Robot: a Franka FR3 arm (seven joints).
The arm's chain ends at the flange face. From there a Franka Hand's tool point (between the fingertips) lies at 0.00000 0.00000 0.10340 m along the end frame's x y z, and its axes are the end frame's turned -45 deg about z.
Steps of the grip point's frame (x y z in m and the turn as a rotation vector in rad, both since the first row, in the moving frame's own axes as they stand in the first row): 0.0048, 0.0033, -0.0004, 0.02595, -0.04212, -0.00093; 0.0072, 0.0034, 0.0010, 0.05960, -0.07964, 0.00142; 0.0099, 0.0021, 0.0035, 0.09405, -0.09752, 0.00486; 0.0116, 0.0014, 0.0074, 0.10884, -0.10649, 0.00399; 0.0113, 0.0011, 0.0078, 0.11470, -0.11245, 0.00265; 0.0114, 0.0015, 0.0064, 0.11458, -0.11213, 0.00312; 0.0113, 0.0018, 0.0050, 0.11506, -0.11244, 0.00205; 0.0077, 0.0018, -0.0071, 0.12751, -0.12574, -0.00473; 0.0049, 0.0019, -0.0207, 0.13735, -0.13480, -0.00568
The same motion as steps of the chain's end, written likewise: 0.0107, -0.0022, -0.0003, -0.01143, -0.04813, -0.00093; 0.0177, -0.0041, 0.0015, -0.01417, -0.09846, 0.00142; 0.0224, -0.0057, 0.0044, -0.00245, -0.13546, 0.00486; 0.0249, -0.0070, 0.0086, 0.00166, -0.15226, 0.00399; 0.0253, -0.0070, 0.0091, 0.00159, -0.16062, 0.00265; 0.0256, -0.0068, 0.0077, 0.00173, -0.16031, 0.00312; 0.0258, -0.0065, 0.0063, 0.00185, -0.16087, 0.00205; 0.0251, -0.0041, -0.0054, 0.00125, -0.17907, -0.00473; 0.0246, -0.0020, -0.0188, 0.00180, -0.19244, -0.00568
